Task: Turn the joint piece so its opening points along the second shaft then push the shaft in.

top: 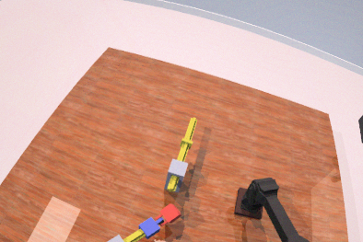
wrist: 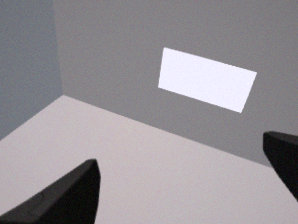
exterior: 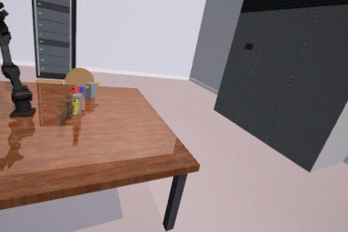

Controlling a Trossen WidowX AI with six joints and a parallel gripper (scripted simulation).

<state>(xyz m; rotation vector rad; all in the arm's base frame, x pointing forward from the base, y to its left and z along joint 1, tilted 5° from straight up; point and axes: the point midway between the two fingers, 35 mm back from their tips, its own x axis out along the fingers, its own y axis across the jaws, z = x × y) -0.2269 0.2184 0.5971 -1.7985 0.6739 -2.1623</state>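
Right now my gripper tip is 500 mm short of the red square joint piece, 500 mm above it and 40 mm to the left of it.
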